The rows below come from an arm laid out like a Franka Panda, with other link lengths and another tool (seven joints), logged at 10 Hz.
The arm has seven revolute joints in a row. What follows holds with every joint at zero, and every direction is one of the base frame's.
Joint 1 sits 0.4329 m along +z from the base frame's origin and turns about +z.
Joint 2 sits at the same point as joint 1 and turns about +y.
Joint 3 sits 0.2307 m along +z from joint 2 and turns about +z.
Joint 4 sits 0.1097 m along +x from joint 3 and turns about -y.
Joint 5 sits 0.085 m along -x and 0.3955 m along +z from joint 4 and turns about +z.
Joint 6 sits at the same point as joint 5 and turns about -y.
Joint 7 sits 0.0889 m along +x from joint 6 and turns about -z.
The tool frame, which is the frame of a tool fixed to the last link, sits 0.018 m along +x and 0.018 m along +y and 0.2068 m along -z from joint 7; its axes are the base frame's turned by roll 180, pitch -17.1 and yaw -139 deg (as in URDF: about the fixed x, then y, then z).
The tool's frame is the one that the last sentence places.
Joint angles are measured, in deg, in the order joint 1, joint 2, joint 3, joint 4, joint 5, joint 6, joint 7. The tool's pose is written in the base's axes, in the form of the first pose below.
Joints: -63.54, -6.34, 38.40, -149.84, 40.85, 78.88, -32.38
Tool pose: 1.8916, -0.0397, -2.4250, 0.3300, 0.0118, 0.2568
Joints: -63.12, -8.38, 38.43, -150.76, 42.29, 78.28, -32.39
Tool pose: 1.8974, -0.0390, -2.4356, 0.3301, 0.0146, 0.2621
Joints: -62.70, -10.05, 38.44, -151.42, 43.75, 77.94, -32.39
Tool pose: 1.9054, -0.0349, -2.4481, 0.3321, 0.0172, 0.2667
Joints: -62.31, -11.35, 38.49, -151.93, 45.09, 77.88, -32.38
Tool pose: 1.9144, -0.0301, -2.4601, 0.3347, 0.0196, 0.2700
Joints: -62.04, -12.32, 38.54, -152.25, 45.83, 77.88, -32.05
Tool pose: 1.9220, -0.0336, -2.4676, 0.3363, 0.0208, 0.2720
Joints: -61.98, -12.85, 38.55, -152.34, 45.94, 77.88, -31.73
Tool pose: 1.9278, -0.0399, -2.4702, 0.3368, 0.0202, 0.2730
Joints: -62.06, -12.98, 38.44, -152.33, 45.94, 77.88, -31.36
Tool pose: 1.9285, -0.0456, -2.4757, 0.3372, 0.0188, 0.2733
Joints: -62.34, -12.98, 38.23, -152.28, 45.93, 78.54, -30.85
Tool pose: 1.9376, -0.0542, -2.4914, 0.3392, 0.0144, 0.2718
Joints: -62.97, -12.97, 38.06, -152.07, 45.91, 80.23, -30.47
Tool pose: 1.9665, -0.0621, -2.5188, 0.3444, 0.0054, 0.2685
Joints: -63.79, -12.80, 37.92, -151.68, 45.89, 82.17, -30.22
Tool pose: 1.9999, -0.0662, -2.5499, 0.3510, -0.0054, 0.2651
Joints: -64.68, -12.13, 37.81, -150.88, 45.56, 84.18, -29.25
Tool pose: 2.0299, -0.0792, -2.5828, 0.3584, -0.0173, 0.2613
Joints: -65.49, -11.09, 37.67, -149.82, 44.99, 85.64, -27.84
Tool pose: 2.0476, -0.0964, -2.6111, 0.3651, -0.0280, 0.2584
